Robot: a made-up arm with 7 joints.
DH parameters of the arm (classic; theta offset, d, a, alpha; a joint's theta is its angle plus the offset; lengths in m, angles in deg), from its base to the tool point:
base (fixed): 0 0.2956 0.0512 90
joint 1: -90 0.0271 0.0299 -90
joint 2: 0 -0.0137 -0.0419 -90
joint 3: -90 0.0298 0.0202 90
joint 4: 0 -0.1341 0.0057 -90
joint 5: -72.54 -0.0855 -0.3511 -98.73
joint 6: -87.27 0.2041 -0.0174 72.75
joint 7: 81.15 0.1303 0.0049 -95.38
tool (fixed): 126.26 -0.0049 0 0
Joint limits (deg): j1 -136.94..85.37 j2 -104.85..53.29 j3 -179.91..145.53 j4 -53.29..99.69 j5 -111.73..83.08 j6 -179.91..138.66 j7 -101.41..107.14
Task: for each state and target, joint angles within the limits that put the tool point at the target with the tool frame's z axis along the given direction. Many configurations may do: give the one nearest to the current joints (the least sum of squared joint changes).
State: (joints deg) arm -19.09 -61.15 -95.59 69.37 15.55 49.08 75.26
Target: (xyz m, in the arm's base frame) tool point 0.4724 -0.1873 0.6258 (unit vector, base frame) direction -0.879 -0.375 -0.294
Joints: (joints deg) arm 19.34 -65.66 -83.02 74.37 50.95 66.43 107.14
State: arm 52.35 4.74 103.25 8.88 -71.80 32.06 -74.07
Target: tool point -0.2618 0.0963 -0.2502 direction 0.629 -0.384 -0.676
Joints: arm 41.00 1.28 117.37 19.26 -47.00 31.22 -58.34
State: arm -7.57 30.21 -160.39 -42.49 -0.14 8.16 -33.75
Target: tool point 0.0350 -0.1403 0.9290 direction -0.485 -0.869 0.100
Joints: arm -6.06 -3.09 -154.22 -22.23 -30.72 38.16 -59.75
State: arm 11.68 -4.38 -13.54 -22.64 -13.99 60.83 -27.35
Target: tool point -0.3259 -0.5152 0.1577 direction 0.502 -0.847 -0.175
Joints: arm -43.15 -54.31 17.84 3.89 10.89 38.44 -51.75
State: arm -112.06 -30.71 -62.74 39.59 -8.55 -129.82 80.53
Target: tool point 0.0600 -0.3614 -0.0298 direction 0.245 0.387 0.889
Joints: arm -88.22 -63.66 -40.02 25.33 36.99 -136.59 91.10
